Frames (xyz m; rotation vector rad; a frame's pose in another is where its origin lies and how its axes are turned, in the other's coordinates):
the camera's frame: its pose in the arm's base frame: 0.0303 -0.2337 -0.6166 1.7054 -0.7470 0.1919
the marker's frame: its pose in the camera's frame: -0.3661 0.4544 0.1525 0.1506 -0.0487 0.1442
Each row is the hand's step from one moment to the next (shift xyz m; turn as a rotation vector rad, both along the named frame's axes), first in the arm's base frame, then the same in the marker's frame.
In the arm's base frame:
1: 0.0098 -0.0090 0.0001 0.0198 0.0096 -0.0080
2: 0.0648 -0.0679 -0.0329 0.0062 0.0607 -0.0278
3: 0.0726 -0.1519 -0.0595 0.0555 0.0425 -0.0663
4: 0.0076 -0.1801 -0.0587 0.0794 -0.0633 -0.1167
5: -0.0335 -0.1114 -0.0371 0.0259 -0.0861 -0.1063
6: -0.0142 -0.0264 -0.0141 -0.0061 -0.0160 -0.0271
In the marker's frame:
1: 0.0106 -0.0054 0.0060 0.0044 -0.0211 -0.0090
2: 0.0539 -0.0571 0.0610 -0.0388 -0.0336 -0.0431
3: 0.0800 -0.0667 0.1450 -0.0204 -0.0919 -0.0206
4: 0.0489 -0.0153 0.1825 0.0120 -0.1256 0.0895
5: 0.0039 0.0171 0.1208 -0.0080 -0.0767 0.1159
6: -0.0065 0.0049 0.0321 -0.0132 -0.0115 0.0268

